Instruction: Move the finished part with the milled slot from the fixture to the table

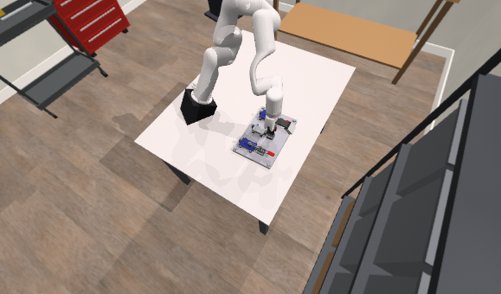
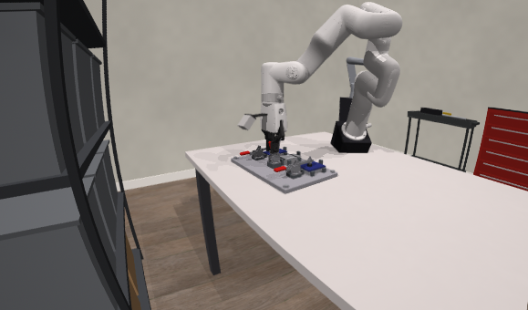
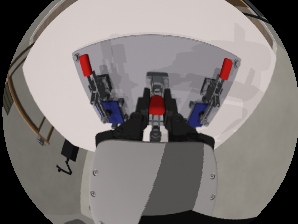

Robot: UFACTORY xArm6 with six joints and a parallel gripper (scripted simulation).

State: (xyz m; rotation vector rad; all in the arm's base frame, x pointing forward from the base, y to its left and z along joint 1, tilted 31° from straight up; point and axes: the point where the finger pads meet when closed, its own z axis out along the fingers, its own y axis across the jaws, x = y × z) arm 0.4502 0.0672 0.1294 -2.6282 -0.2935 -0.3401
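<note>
My gripper is now 90 mm past the grey finished part, 20 mm to the left of it and 60 mm above it. The rest, counted from my hand: blue blank: 110 mm behind, 80 mm to the left, 60 mm below; then grey fixture plate: 40 mm behind, 10 mm to the right, 80 mm below.
</note>
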